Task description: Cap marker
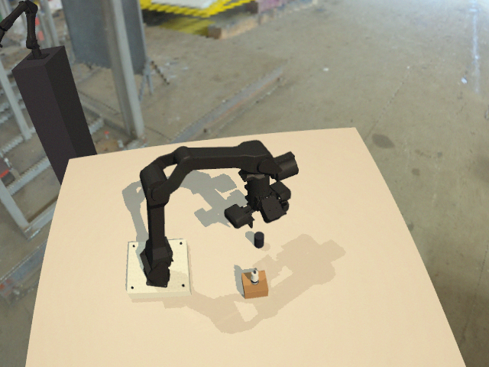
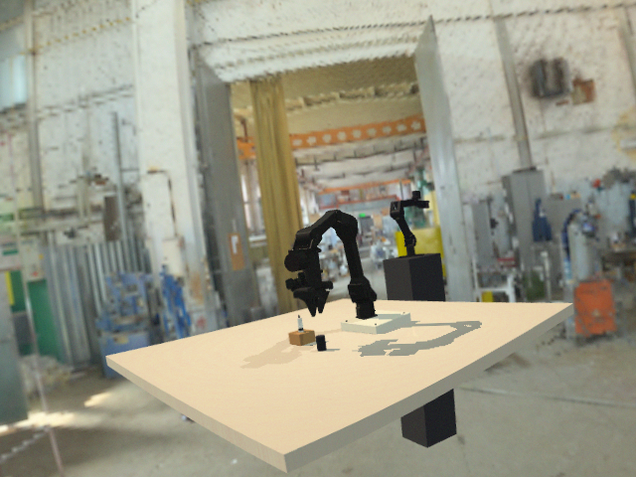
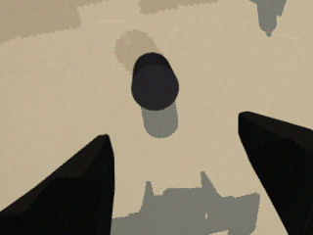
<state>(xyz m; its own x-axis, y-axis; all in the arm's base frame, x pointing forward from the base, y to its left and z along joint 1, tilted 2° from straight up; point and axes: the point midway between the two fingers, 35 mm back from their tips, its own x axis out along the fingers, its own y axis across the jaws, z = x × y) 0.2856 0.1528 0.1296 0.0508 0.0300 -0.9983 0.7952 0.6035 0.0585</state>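
Now: the black cap 9 cm below my gripper tip. From my gripper tip the other things lie so: brown holder block: 15 cm to the right, 10 cm below, 1 cm behind.
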